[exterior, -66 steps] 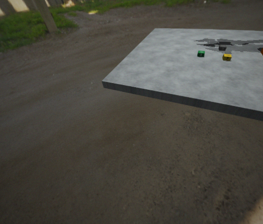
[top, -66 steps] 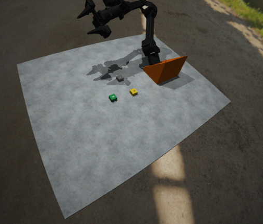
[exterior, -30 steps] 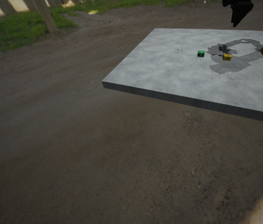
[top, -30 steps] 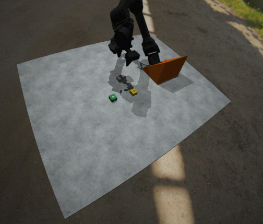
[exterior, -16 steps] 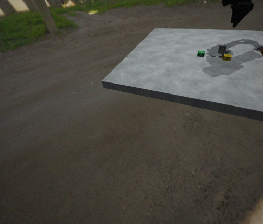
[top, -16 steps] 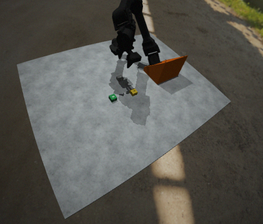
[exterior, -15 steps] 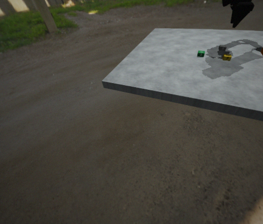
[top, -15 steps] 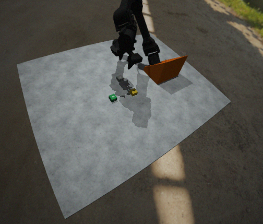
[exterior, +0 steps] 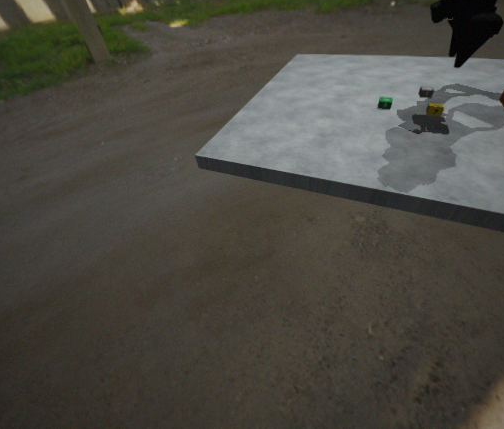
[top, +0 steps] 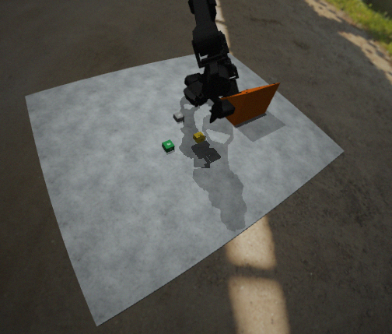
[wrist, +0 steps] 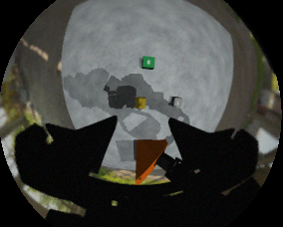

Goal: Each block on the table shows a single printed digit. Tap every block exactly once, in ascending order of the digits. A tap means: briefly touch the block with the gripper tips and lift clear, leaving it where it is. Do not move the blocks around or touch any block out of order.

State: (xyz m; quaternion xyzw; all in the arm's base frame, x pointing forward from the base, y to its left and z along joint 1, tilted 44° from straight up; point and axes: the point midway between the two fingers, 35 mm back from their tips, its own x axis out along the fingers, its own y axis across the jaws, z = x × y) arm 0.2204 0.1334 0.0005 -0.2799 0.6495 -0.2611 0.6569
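My gripper tip is 120 mm to the left of the grey block, 110 mm above it and 10 mm short of it. Round my gripper tip: green block 120 mm ahead, 110 mm below, 10 mm to the right; yellow block 110 mm below.
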